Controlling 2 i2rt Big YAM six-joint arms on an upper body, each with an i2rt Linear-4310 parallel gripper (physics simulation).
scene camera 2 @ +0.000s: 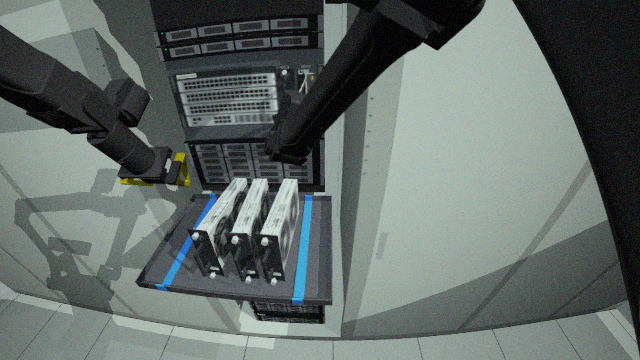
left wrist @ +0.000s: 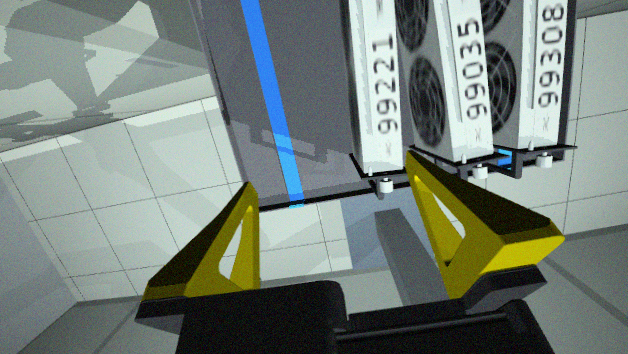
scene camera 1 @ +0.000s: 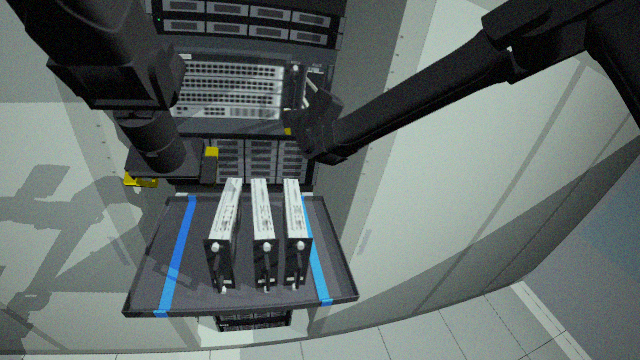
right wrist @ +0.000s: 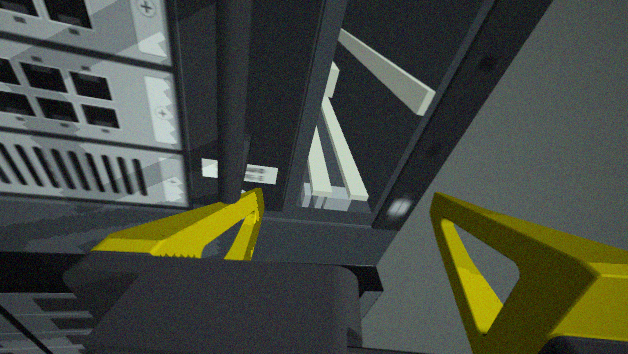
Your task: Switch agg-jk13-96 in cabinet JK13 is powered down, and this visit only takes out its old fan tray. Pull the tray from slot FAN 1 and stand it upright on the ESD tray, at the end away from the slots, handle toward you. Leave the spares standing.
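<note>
The old fan tray (scene camera 1: 295, 86) (scene camera 2: 285, 84) (right wrist: 277, 100) is a black panel with an upright handle, in the switch beside the port modules. My right gripper (right wrist: 344, 199) is open at its lower end; one fingertip overlaps the handle's foot in the right wrist view, the other is off to the right, and contact is unclear. Three spares stand upright on the ESD tray (scene camera 1: 152, 270) (left wrist: 310, 100): 99221 (scene camera 1: 225, 215) (left wrist: 382, 90), 99035 (scene camera 1: 263, 215) (left wrist: 470, 85) and 99308 (scene camera 1: 297, 215) (left wrist: 547, 75). My left gripper (scene camera 1: 175, 167) (scene camera 2: 160, 176) (left wrist: 327, 173) is open and empty, left of and above the tray's back-left corner.
An open bay (right wrist: 390, 135) with pale rails lies right of the fan tray. Blue tape strips (scene camera 1: 180, 240) (scene camera 1: 317, 265) cross the ESD tray near both ends. A drive shelf (scene camera 1: 261, 160) sits below the switch. The right arm (scene camera 1: 415, 100) reaches in across the cabinet's right side.
</note>
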